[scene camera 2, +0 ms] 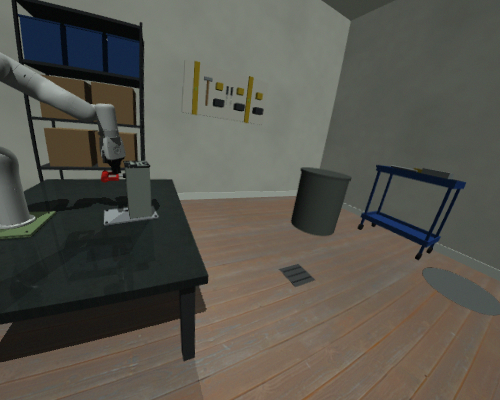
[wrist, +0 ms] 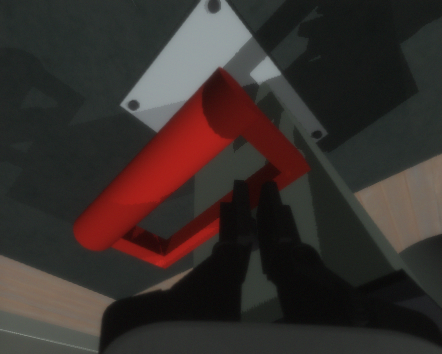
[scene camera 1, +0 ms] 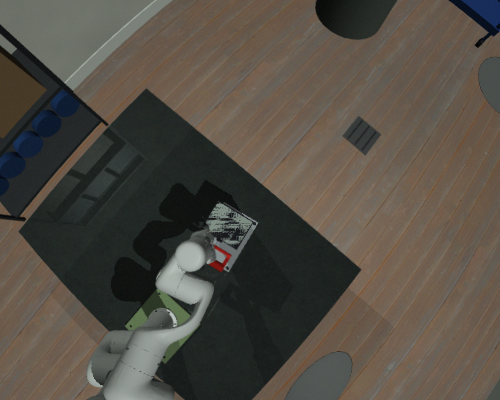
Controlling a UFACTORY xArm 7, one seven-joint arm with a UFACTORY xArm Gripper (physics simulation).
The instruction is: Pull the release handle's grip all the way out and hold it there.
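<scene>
The red release handle is a rectangular loop with a thick round grip on the side away from the grey-green housing. The housing stands upright on a pale base plate. My gripper points down beside the housing, at the loop's rear bar. Its fingers are nearly together with a narrow gap, and overlap that bar in the wrist view. The grip is not between them. Whether the fingertips touch the bar is hidden. The arm covers part of the handle in scene camera 1.
The dark table carries the housing and the arm's green base plate. A shelf unit stands behind. A grey bin and a blue cart stand on the floor beyond the table.
</scene>
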